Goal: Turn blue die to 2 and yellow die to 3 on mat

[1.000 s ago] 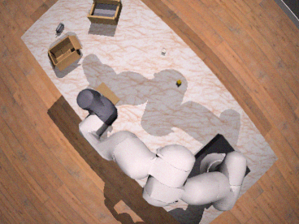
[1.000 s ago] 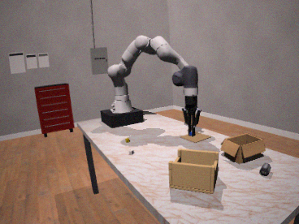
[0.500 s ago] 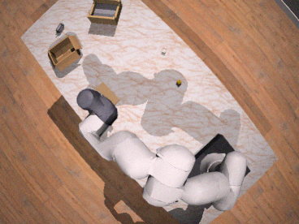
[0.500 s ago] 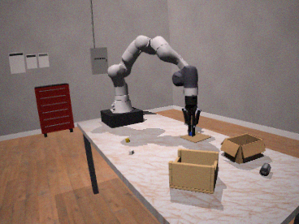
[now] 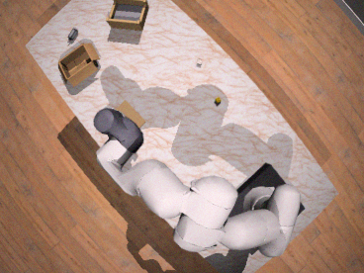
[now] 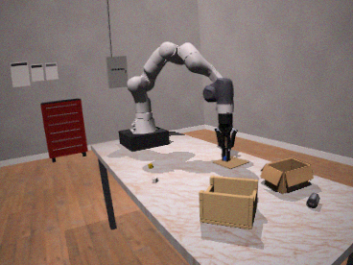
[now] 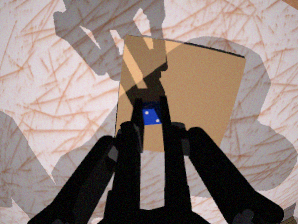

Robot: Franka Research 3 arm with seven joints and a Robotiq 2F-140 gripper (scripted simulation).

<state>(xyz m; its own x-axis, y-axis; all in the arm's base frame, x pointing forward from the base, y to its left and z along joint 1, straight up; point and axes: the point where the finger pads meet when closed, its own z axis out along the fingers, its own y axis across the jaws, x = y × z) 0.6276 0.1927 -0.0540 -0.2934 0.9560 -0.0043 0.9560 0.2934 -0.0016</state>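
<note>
Now: hand 2 cm above the blue die. The rest, counted from my hand: yellow die (36 cm to the right, 18 cm behind, 3 cm below); then cardboard box (40 cm ahead, 1 cm to the right); then tan mat (4 cm below, 3 cm ahead, 1 cm to the left).
</note>
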